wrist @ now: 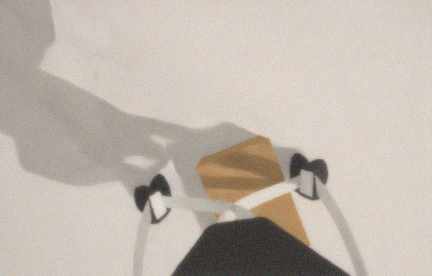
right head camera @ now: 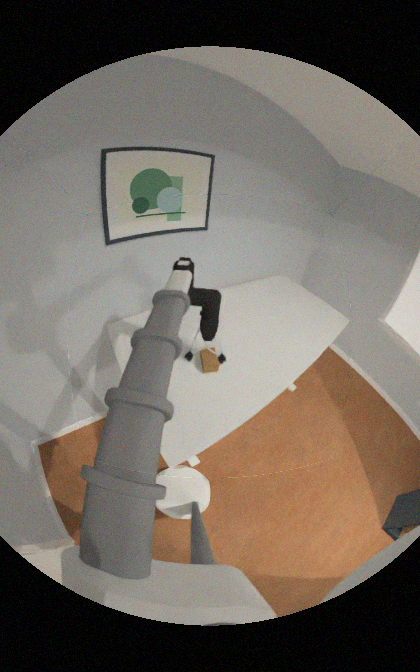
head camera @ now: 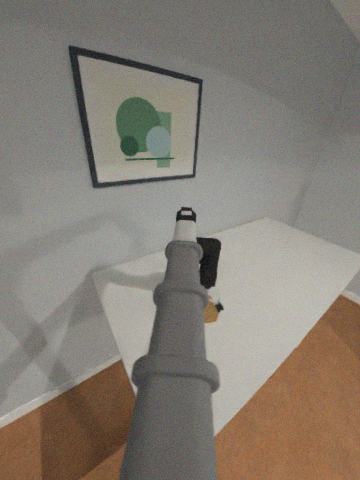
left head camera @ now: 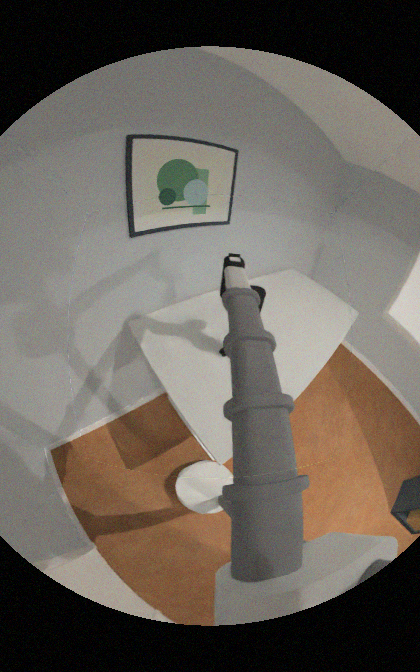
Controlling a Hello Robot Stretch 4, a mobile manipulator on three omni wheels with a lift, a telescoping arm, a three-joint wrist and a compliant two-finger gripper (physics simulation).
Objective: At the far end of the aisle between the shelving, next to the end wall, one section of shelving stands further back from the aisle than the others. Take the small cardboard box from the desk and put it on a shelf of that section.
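Places are measured from the robot's base along level axes (x ahead, y left, z up), in metres.
Pixels of known places: gripper, between the fingertips: (wrist: 229,179).
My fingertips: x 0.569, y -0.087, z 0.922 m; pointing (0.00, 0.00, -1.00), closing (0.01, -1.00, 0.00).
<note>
Behind a point stands the place of what it marks.
The small cardboard box (head camera: 211,313) {x 0.518, y -0.115, z 0.972 m} (right head camera: 209,361) (wrist: 245,170) {x 0.585, y -0.099, z 0.972 m} lies on the white desk (head camera: 280,280) {x 0.780, y -0.502, z 0.923 m} (left head camera: 190,390) (right head camera: 260,400). In the wrist view its lower part is hidden behind the dark gripper body. My gripper (right head camera: 205,357) (wrist: 229,179) {x 0.569, y -0.087, z 0.922 m} is open, pointing down, with one fingertip on either side of the box and a gap to the box on both sides. In the left head view the arm hides the box. The shelving section does not show in these views.
A framed picture (head camera: 137,120) {x 0.942, y 0.227, z 1.587 m} (left head camera: 182,187) (right head camera: 157,195) hangs on the wall behind the desk. A round white stool or bin (left head camera: 202,487) (right head camera: 185,492) stands at the desk's near corner. A dark object (left head camera: 407,505) (right head camera: 405,512) stands on the floor at the right edge.
</note>
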